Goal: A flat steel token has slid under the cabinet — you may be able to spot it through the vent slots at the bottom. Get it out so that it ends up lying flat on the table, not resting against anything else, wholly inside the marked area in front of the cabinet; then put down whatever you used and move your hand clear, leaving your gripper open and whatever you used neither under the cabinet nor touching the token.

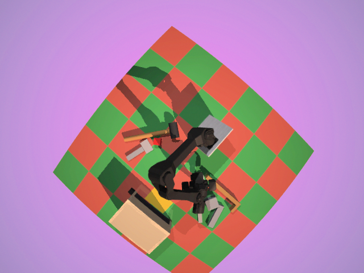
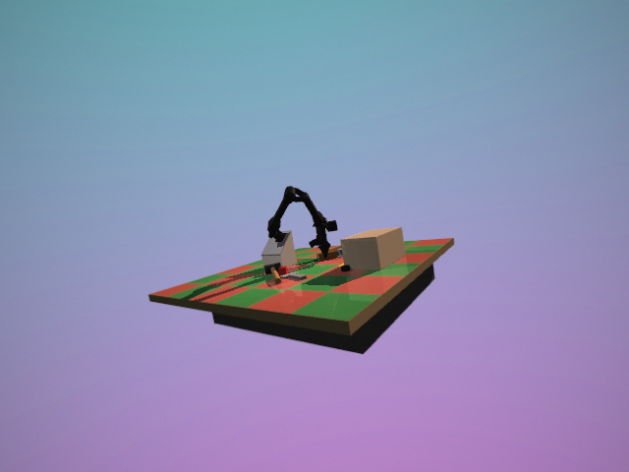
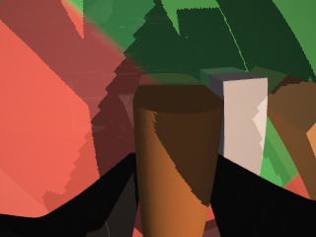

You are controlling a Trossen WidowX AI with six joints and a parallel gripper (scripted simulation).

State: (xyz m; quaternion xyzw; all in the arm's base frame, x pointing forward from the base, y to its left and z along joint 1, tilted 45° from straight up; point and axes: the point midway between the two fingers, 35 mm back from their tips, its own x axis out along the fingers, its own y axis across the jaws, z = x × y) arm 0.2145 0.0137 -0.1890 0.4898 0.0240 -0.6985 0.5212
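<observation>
Right now my gripper tip is 2 cm to the right of the pale bar and 2 cm past it. Also, from my gripper tip: grey block 16 cm to the left, 3 cm ahead, 1 cm above; then grey bar 25 cm to the left, 8 cm ahead; then red cube 34 cm to the right, 1 cm behind, 1 cm above.
</observation>
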